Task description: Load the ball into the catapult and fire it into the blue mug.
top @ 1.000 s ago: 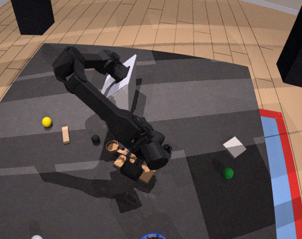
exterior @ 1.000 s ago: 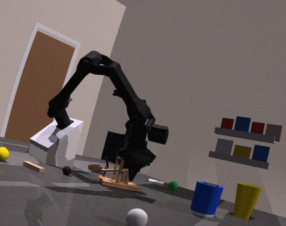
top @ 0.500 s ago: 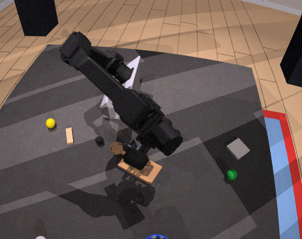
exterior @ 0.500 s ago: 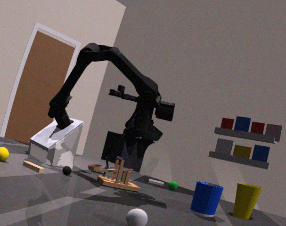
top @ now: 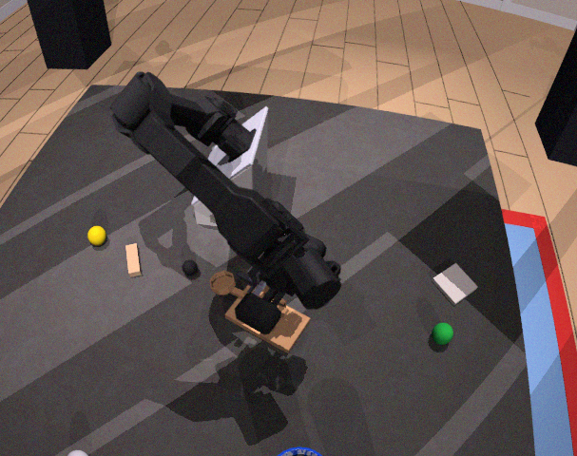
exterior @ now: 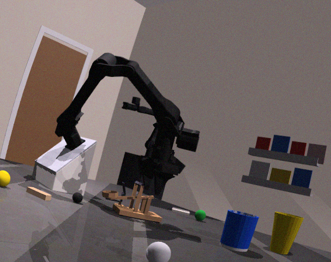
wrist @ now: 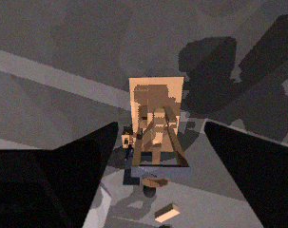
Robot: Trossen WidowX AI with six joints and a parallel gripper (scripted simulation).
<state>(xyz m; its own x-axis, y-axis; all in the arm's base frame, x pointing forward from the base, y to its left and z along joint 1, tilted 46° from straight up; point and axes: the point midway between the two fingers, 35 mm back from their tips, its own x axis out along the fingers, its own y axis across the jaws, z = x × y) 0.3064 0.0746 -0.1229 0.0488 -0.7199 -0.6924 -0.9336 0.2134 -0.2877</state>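
My gripper tip is 20 mm past the catapult upright frame and 40 mm to the left of it. Round my gripper tip: blue mug: 290 mm ahead, 80 mm to the left, 60 mm below; black ball: 90 mm behind, 200 mm to the right, 70 mm below; green ball: 30 mm behind, 320 mm to the left, 60 mm below.
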